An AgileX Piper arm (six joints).
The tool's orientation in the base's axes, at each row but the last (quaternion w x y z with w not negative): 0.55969 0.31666 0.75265 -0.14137; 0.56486 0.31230 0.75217 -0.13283; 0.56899 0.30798 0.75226 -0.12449; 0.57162 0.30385 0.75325 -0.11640; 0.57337 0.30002 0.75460 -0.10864; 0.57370 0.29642 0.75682 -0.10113; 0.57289 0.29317 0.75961 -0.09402; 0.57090 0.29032 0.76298 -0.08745; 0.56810 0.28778 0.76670 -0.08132
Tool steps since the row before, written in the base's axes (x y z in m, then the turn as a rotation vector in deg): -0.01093 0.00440 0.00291 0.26 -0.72 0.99; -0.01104 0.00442 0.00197 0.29 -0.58 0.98; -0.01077 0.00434 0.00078 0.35 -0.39 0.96; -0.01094 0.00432 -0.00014 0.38 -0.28 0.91; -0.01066 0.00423 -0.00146 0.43 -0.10 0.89; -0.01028 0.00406 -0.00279 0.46 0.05 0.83; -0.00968 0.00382 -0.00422 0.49 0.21 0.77; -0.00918 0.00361 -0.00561 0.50 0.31 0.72; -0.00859 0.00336 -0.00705 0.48 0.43 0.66
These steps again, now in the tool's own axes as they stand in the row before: 0.00058 -0.00319 -0.01170 -1.20 -0.24 0.27; 0.00142 -0.00314 -0.01155 -1.15 -0.12 0.22; 0.00242 -0.00301 -0.01098 -1.08 0.06 0.17; 0.00330 -0.00308 -0.01086 -1.00 0.16 0.16; 0.00448 -0.00305 -0.01021 -0.93 0.33 0.11; 0.00565 -0.00306 -0.00942 -0.83 0.46 0.08; 0.00686 -0.00307 -0.00834 -0.73 0.59 0.05; 0.00806 -0.00315 -0.00734 -0.65 0.67 0.03; 0.00927 -0.00325 -0.00619 -0.55 0.74 -0.02
